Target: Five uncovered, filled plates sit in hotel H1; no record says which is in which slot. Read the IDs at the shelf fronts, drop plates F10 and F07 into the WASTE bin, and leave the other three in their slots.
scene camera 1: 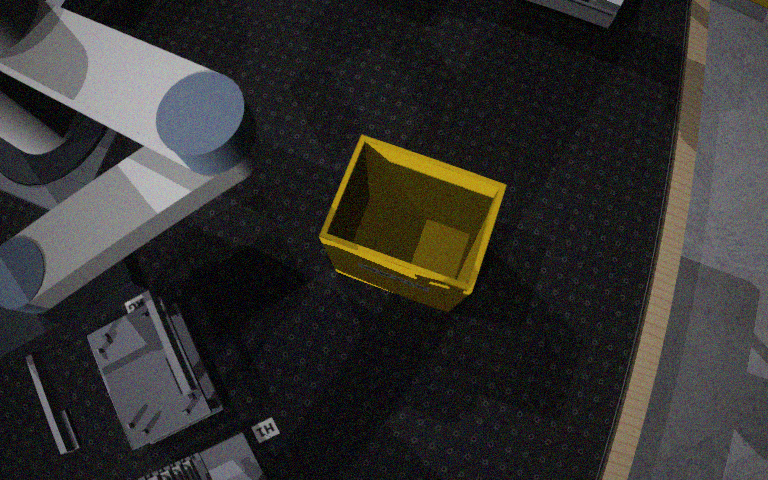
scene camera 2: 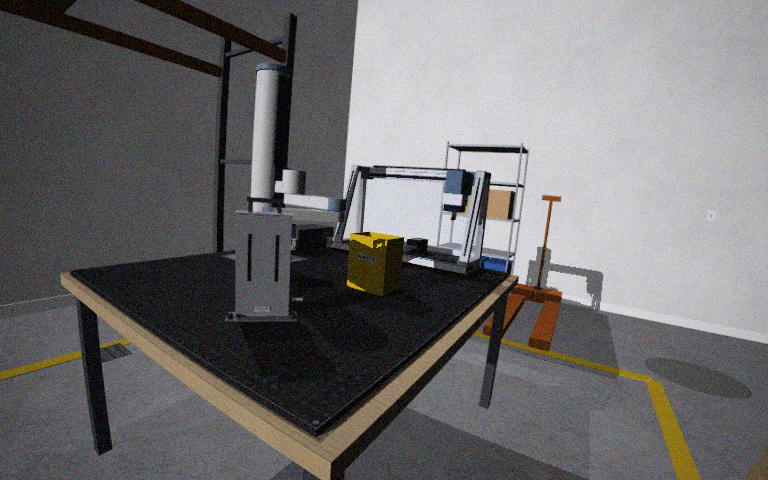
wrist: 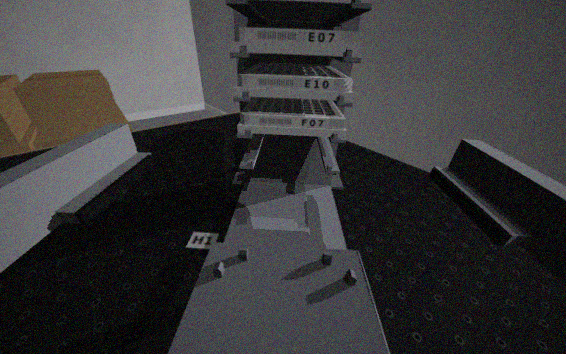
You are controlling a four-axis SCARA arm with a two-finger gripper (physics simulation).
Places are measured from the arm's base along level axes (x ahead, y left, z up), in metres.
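Where they show: gripper, fingertip midpoint: [scene camera 1: 127, 422] [wrist: 291, 150]; arm's base, origin of the base link: [scene camera 1: 52, 118].
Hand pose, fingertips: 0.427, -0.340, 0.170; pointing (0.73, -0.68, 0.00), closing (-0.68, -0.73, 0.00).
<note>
Things, the pixels of their top centre, and the offset from my fingertips, as dx, dy, dz. "*": a spot on its surface instead.
- hotel H1, surface spot: [wrist: 330, 160] * +0.033, -0.082, -0.046
- E10, middle of its top: [wrist: 294, 68] +0.094, -0.088, +0.025
- F07, middle of its top: [wrist: 292, 99] +0.094, -0.088, -0.003
- yellow WASTE bin, middle of its top: [scene camera 1: 414, 209] [scene camera 2: 377, 235] +0.219, +0.314, +0.043
- grey plate nest, middle of its top: [scene camera 1: 141, 373] -0.043, +0.040, -0.087
My gripper [scene camera 1: 129, 421] [wrist: 291, 150] is open and empty, its fingers wide apart over the pegged plate nest, in front of hotel H1 [wrist: 330, 160]. In the wrist view, plates E07 [wrist: 290, 42], E10 [wrist: 290, 83] and F07 [wrist: 290, 121] sit one above another, F07 lowest. A dark shelf underside shows above E07; the IDs F10 and F01 do not show. In scene camera 1 part of the hotel stands at the bottom edge beside its H1 tag [scene camera 1: 265, 430] [wrist: 202, 240]. The yellow WASTE bin [scene camera 1: 441, 170] [scene camera 2: 365, 274] stands upright and open-topped; no plate shows inside.
The grey plate nest [scene camera 1: 135, 384] [wrist: 280, 310] with small pegs lies before the hotel, its tag partly hidden. The arm's links [scene camera 1: 113, 215] reach above the table left of the bin. A gantry frame [scene camera 2: 478, 226] stands beyond the bin. The table's wooden edge [scene camera 1: 651, 316] runs at right.
</note>
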